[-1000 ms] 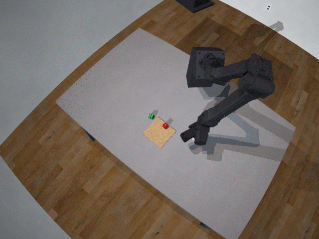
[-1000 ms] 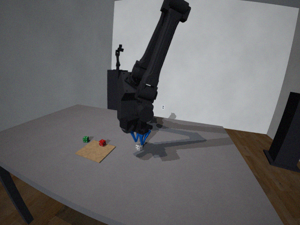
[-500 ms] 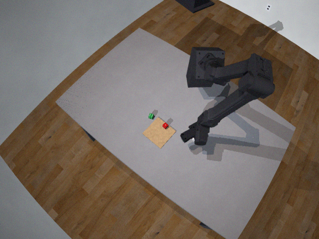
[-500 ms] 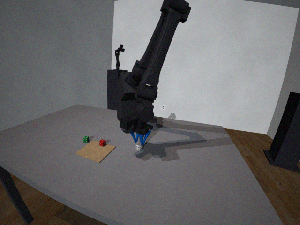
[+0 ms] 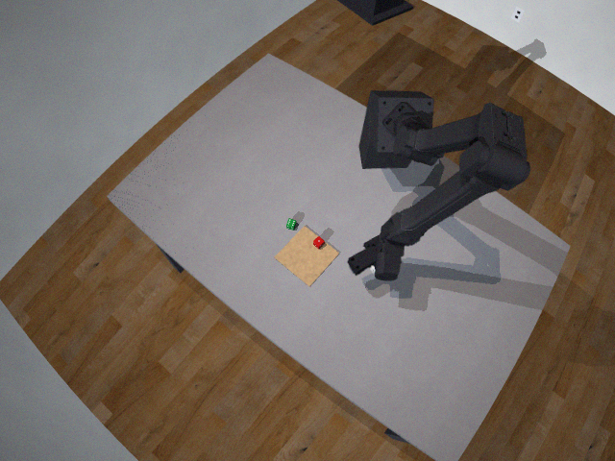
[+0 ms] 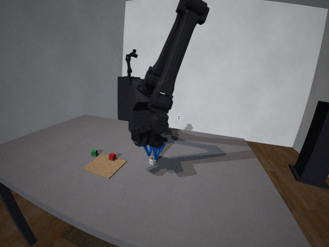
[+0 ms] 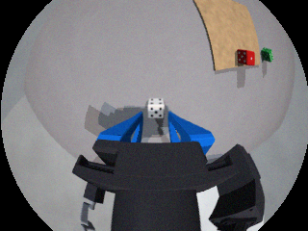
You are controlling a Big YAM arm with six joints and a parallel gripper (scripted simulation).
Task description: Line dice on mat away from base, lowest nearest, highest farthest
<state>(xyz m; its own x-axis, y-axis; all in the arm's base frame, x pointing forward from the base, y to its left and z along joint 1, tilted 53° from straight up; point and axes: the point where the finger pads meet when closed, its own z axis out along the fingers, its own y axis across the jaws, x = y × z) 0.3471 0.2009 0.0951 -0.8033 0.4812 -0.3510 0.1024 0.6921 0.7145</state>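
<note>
Now: hand 30 mm above the white die. The rest, counted from my hand: tan mat: 140 mm ahead, 160 mm to the right, 40 mm below; red die: 90 mm ahead, 170 mm to the right, 30 mm below; green die: 120 mm ahead, 270 mm to the right, 30 mm below.
</note>
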